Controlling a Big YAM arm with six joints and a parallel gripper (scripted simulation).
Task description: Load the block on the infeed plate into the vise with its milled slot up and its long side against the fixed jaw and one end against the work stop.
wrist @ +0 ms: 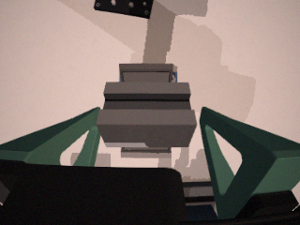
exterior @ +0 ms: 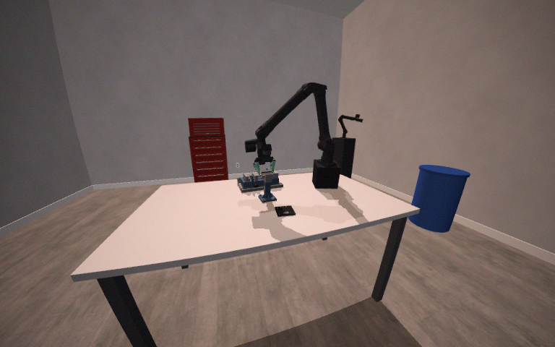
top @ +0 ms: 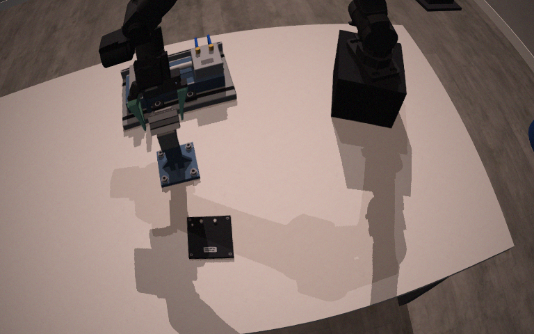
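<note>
Right now my hand is 10 mm to the right of the part. From my hand the other things lie so: black infeed plate (190 mm to the left, 150 mm below, 20 mm behind); moving jaw (230 mm to the right, 80 mm below); dark short rod (180 mm to the right, 70 mm below, 30 mm ahead).
</note>
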